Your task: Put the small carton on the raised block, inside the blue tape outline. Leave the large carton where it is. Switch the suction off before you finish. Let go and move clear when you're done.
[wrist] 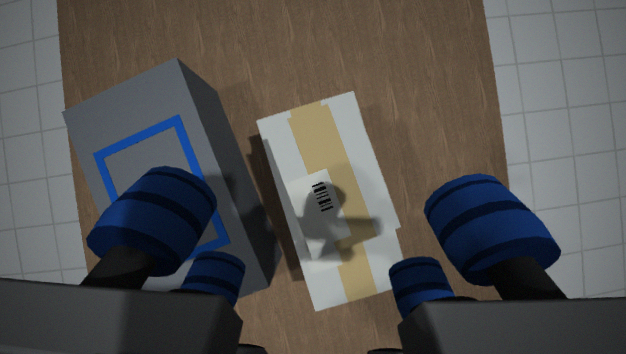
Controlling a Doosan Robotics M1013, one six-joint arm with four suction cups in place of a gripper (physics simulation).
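Frame: origin at the arm's base, x ahead, y left, z up, level; millimetres.
Where they show: hand at its tool point: [318, 240].
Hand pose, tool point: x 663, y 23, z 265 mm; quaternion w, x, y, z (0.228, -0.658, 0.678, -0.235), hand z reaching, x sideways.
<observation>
Each offset is from my tool point to the top centre of the thing. "spot": to the spot under its first point. Level surfaces: height alone.
The small carton {17 mm right, 36 mm ahead, 102 mm down} [360, 165], white with tan tape and a barcode label, rests on the large carton {spot: 16 mm right, 148 mm back, 180 mm down} [327, 295] in the middle of the wrist view. The large carton is also white with tan tape; its near end shows below the small one. The raised block {229 mm left, 7 mm ahead, 159 mm down} [140, 100] is grey and stands to the left, a gap apart from the cartons. The blue tape outline {spot: 261 mm left, 94 mm ahead, 159 mm down} [137, 138] on its top has no carton in it and is partly hidden by a suction cup. My gripper [320, 252] is open, its four blue cups bearing no carton. Its shadow falls on the small carton.
The wooden table top {279 mm down} [400, 50] runs under the block and cartons. Pale tiled floor [545, 115] shows past its left and right edges. The block's tall right side faces the cartons across a narrow gap.
</observation>
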